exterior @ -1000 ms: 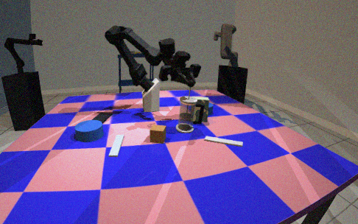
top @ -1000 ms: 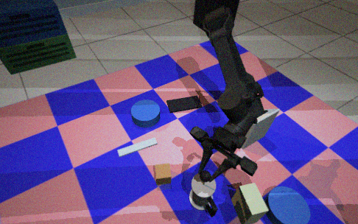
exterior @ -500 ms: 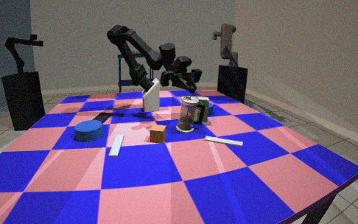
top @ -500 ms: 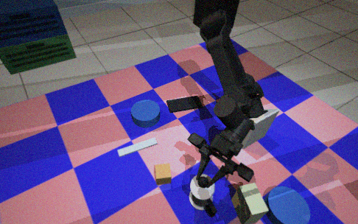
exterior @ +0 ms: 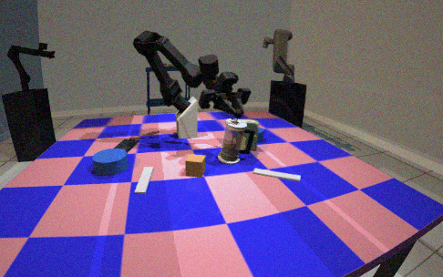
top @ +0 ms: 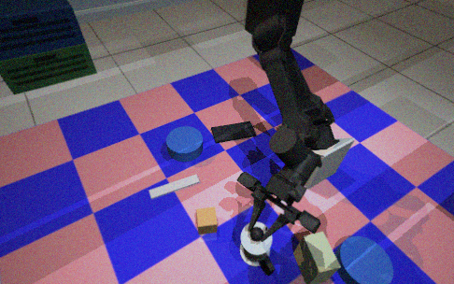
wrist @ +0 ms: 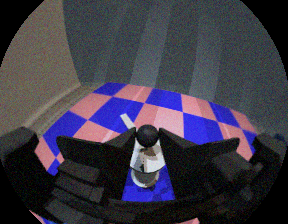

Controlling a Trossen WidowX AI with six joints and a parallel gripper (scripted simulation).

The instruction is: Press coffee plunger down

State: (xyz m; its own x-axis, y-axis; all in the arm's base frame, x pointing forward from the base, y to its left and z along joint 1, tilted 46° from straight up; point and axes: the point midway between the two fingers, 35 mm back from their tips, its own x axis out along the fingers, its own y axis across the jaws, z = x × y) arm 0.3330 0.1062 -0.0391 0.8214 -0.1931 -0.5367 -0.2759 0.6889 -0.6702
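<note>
Now: gripper tip 2 cm past the coffee press, 1 cm to the right of it and 9 cm above it. The rest, counted from my gripper tip: pale yellow box: 13 cm behind, 9 cm to the left, 12 cm below; black slab: 24 cm behind, 39 cm to the right, 17 cm below.
</note>
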